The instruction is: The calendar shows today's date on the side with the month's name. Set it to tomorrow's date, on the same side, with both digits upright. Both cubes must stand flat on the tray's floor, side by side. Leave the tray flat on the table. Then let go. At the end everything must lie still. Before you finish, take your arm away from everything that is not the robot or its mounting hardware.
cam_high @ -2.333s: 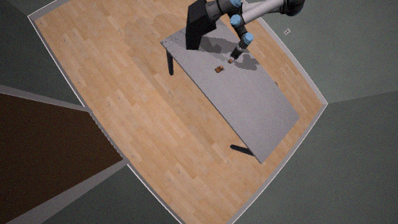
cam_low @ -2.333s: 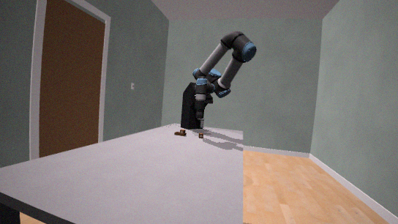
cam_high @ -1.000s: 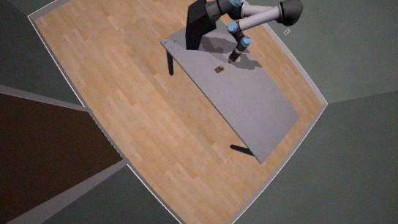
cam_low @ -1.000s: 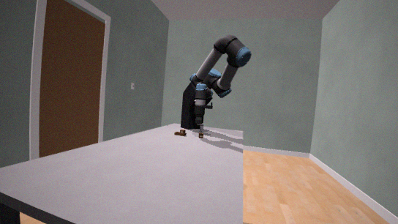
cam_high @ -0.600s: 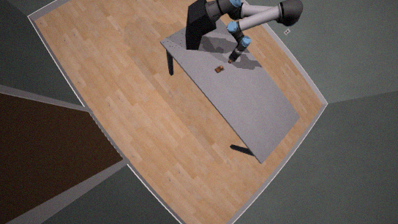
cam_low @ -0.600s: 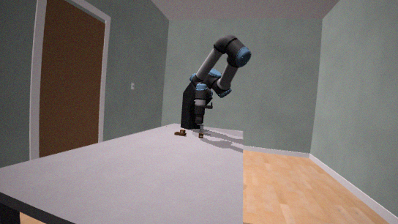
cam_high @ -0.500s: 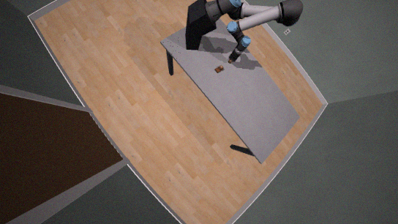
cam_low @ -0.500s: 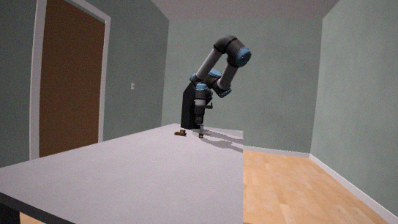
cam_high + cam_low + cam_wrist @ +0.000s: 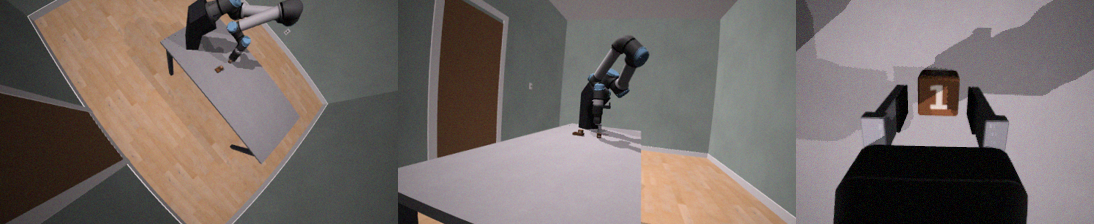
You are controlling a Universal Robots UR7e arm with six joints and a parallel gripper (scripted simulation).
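Now: hand 40 mm above the brown wooden cube. From my hand the other things lie so: calendar tray: 160 mm to the right, 50 mm below, 10 mm ahead.
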